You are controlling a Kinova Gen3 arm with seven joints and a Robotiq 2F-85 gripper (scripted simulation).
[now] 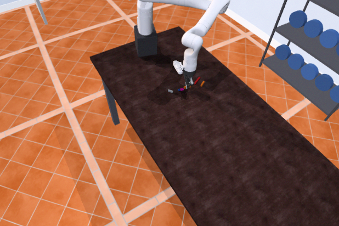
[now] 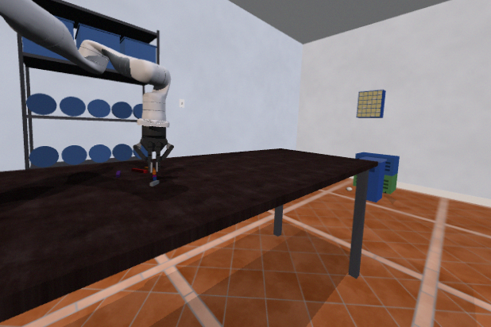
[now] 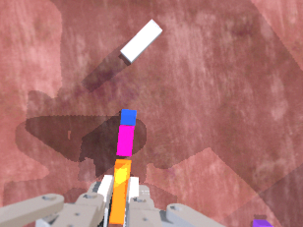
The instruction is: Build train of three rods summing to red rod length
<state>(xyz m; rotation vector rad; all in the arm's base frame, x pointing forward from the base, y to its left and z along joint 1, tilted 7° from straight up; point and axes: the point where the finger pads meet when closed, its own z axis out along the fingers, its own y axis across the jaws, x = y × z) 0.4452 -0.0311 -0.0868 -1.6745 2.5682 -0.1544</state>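
Right now my hand is 10 mm past the magenta rod, 30 mm to the left of it and 30 mm above it. Also, from my hand: red rod 10 mm behind, 90 mm to the left, 30 mm below; then grey rod 50 mm behind, 90 mm to the right, 30 mm below; then blue rod 20 mm behind, 40 mm to the right, 30 mm below.
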